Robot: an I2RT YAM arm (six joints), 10 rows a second.
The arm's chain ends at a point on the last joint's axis. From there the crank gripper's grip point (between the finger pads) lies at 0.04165 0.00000 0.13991 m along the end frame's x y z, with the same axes.
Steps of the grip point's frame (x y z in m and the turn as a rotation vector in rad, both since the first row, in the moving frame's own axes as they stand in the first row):
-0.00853 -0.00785 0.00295 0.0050 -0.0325 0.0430
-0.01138 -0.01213 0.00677 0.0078 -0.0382 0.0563
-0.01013 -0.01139 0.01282 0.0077 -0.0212 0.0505
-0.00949 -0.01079 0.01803 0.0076 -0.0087 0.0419
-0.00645 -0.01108 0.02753 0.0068 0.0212 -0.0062
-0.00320 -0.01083 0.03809 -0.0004 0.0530 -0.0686
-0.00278 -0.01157 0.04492 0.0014 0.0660 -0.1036
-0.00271 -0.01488 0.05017 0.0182 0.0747 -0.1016
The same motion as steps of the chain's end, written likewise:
-0.00394 -0.00884 0.00167 0.0050 -0.0325 0.0430
-0.00597 -0.01323 0.00528 0.0078 -0.0382 0.0563
-0.00713 -0.01234 0.01196 0.0077 -0.0212 0.0505
-0.00826 -0.01144 0.01767 0.0076 -0.0087 0.0419
-0.00940 -0.00986 0.02845 0.0068 0.0212 -0.0062
-0.01045 -0.00778 0.04049 -0.0004 0.0530 -0.0686
-0.01167 -0.00659 0.04797 0.0014 0.0660 -0.1036
-0.01267 -0.00762 0.05372 0.0182 0.0747 -0.1016

